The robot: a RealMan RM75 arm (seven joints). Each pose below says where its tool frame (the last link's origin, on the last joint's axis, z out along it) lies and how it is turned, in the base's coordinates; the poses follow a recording.
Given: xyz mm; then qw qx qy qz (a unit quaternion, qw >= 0).
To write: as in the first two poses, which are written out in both.
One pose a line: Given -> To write
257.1 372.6 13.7 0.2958 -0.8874 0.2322 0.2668 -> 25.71 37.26 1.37 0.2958 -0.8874 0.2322 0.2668
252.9 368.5 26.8 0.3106 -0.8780 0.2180 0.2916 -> 25.29 36.85 2.68 0.3106 -0.8780 0.2180 0.2916
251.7 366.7 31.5 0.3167 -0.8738 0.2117 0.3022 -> 25.17 36.67 3.15 0.3167 -0.8738 0.2117 0.3022
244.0 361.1 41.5 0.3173 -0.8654 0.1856 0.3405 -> 24.40 36.11 4.15 0.3173 -0.8654 0.1856 0.3405
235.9 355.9 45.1 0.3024 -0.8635 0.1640 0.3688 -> 23.59 35.59 4.51 0.3024 -0.8635 0.1640 0.3688
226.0 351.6 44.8 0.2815 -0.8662 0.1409 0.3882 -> 22.60 35.16 4.48 0.2815 -0.8662 0.1409 0.3882
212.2 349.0 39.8 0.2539 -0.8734 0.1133 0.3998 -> 21.22 34.90 3.98 0.2539 -0.8734 0.1133 0.3998
